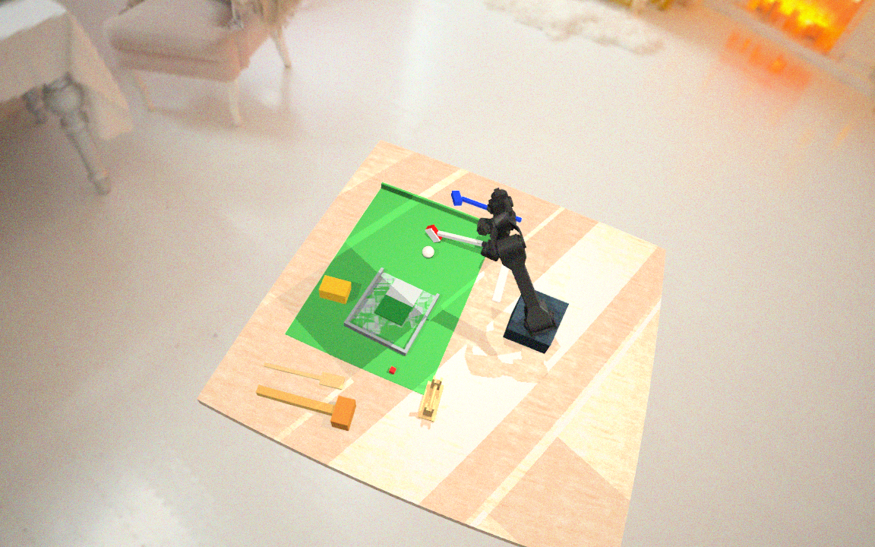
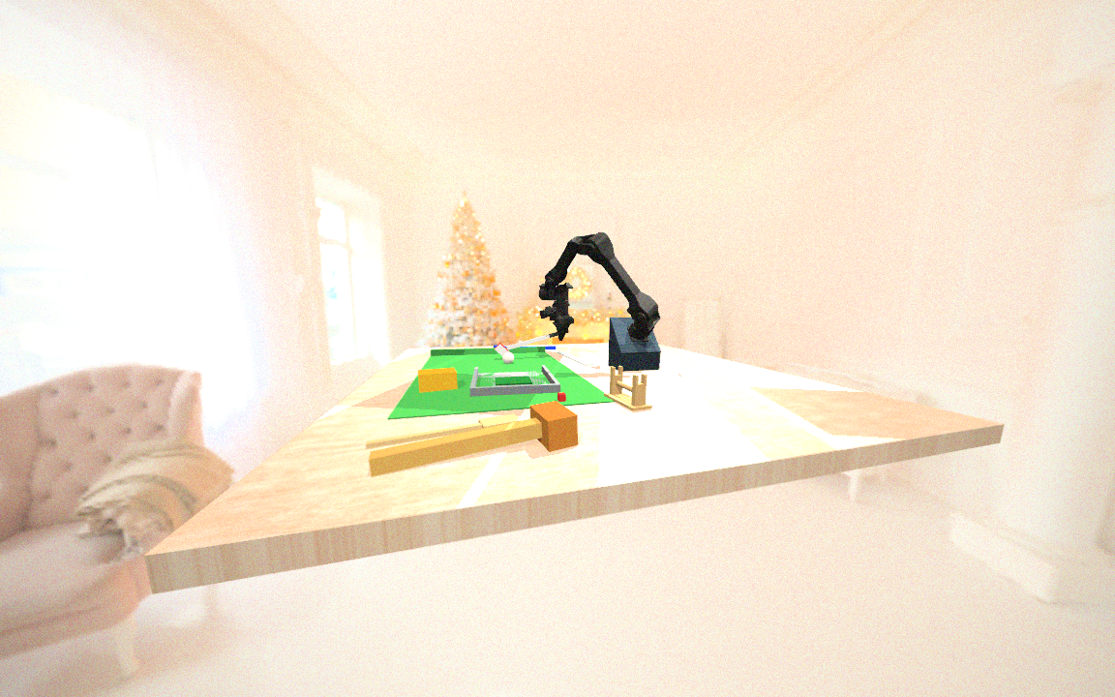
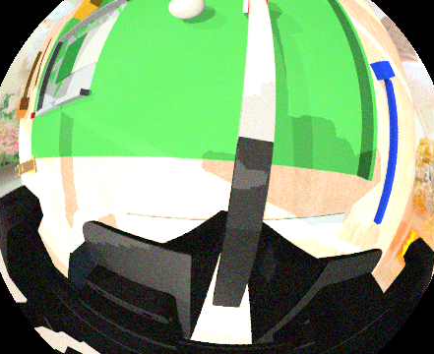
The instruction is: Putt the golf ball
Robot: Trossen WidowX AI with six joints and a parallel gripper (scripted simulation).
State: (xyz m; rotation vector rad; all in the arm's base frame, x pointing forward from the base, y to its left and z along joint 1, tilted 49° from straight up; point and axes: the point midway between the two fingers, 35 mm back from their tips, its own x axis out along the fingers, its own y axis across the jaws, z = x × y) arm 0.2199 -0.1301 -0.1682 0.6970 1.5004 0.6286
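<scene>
Now: gripper tip 120 mm short of the red putter. The rest, counted from my gripper tip: white golf ball (210 mm ahead, 70 mm to the left, 50 mm below); green mat (260 mm ahead, 190 mm to the left, 70 mm below); small red cube (530 mm to the left, 140 mm ahead, 60 mm below).
</scene>
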